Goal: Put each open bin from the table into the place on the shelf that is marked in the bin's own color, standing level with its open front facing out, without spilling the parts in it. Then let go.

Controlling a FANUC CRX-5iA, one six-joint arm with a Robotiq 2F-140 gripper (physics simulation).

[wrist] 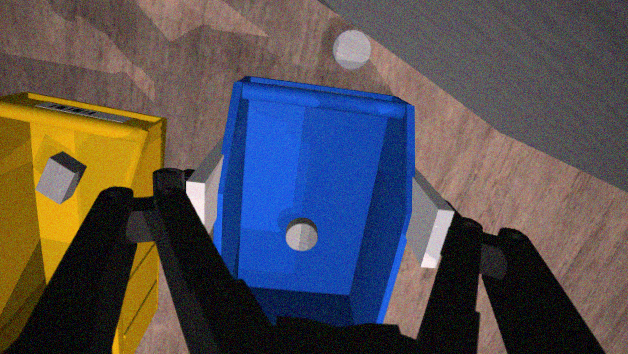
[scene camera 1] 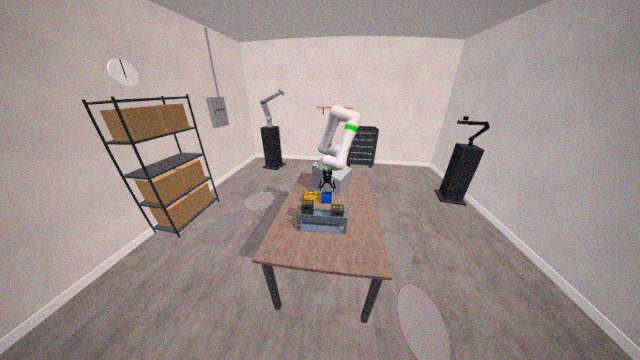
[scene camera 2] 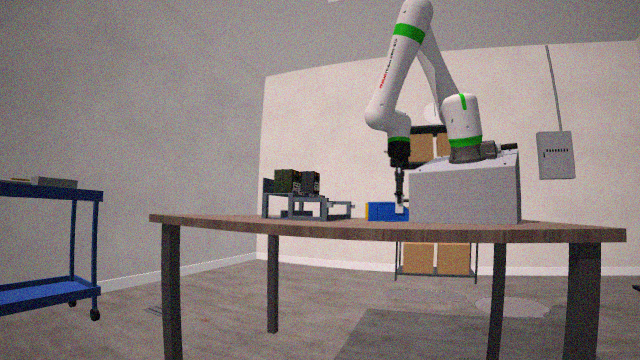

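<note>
The blue bin (scene camera 1: 326, 198) (scene camera 2: 382, 211) (wrist: 320, 165) is between my fingers, upright, at or very near table height; a gap beneath it cannot be told. One grey round part (wrist: 301, 235) lies inside it. My gripper (scene camera 1: 327, 187) (scene camera 2: 399, 207) (wrist: 314, 171) is shut on its two side walls. The yellow bin (scene camera 1: 310, 195) (wrist: 100, 165) stands close on the left in the wrist view, with a grey block (wrist: 61, 177) inside. The grey-blue shelf (scene camera 1: 322, 219) (scene camera 2: 324, 208) stands on the table, farther from the arm's base. Its color marks are too small to tell.
A dark box (scene camera 1: 307, 207) (scene camera 2: 310, 183) and a green box (scene camera 1: 337, 210) (scene camera 2: 286, 181) stand on top of the shelf. A pale round piece (wrist: 352, 49) shows beyond the blue bin, near the table edge. The arm's grey base block (scene camera 2: 462, 195) is close behind the gripper.
</note>
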